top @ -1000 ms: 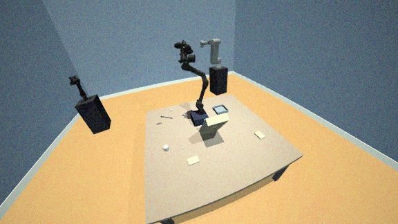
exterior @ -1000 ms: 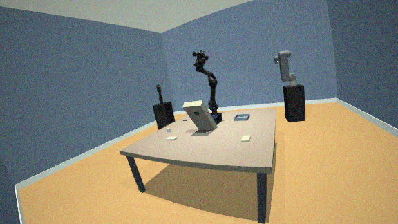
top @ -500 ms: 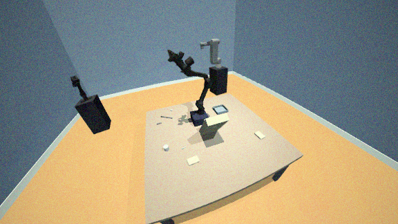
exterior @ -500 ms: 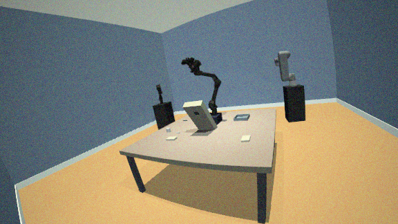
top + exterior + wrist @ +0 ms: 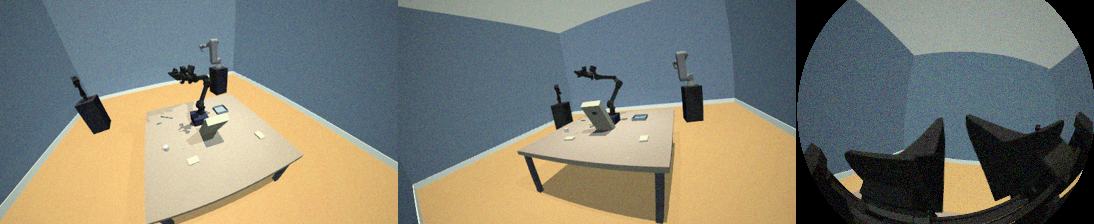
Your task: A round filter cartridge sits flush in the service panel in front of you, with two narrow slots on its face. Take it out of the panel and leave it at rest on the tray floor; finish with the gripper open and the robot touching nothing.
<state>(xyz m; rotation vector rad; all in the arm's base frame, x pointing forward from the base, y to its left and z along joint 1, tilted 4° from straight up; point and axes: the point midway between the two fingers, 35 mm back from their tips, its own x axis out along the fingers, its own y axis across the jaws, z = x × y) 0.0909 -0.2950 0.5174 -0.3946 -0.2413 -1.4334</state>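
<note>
Now: the round filter cartridge 400 mm below my gripper tip, 240 mm to the left of it and 230 mm ahead of it. The rest, counted from my gripper tip: grey-blue tray 620 mm below, 600 mm to the left, 150 mm behind; service panel 480 mm below, 250 mm to the left, 180 mm ahead.
</note>
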